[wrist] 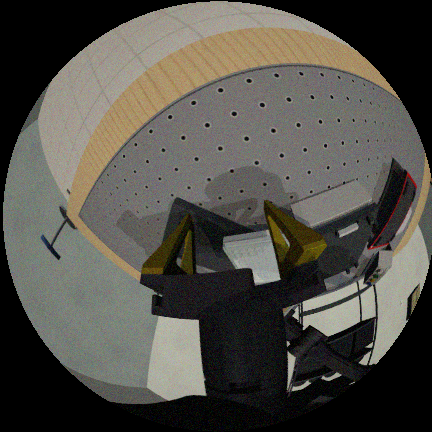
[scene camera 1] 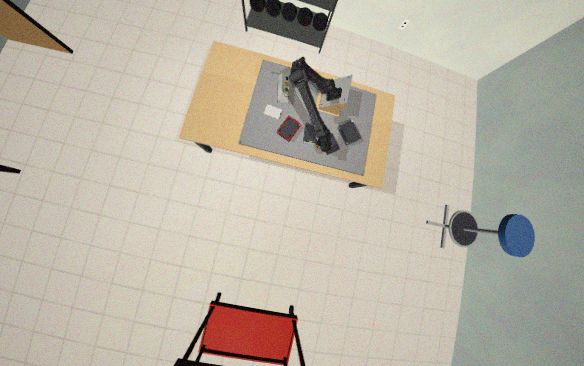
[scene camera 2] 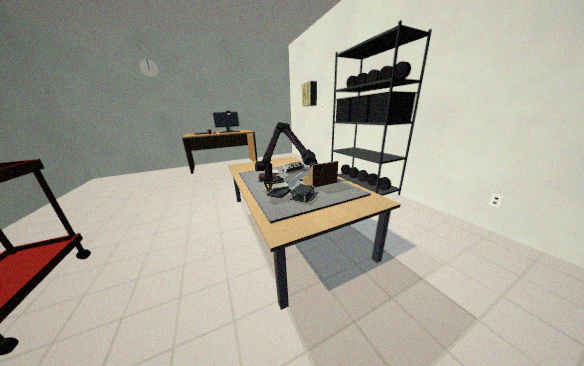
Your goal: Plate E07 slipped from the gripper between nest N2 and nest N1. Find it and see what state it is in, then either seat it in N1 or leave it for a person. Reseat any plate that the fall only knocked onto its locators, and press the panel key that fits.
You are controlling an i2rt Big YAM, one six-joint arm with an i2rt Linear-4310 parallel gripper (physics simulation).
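Note:
My gripper is open, low over the mat's front part, with nothing gripped. A pale clear well plate shows between and beyond the fingers in the wrist view. It looks tilted, leaning near a dark nest; its lower part is hidden by the gripper, and its label is not readable. Another dark nest stands beside it, with a pale grey block along its edge. A further dark nest stands apart. The key panel has coloured keys.
A red-edged dark tray and a white flat piece lie on the grey mat. A wooden box stands near the arm's base. The wooden table's front edge runs beyond the mat.

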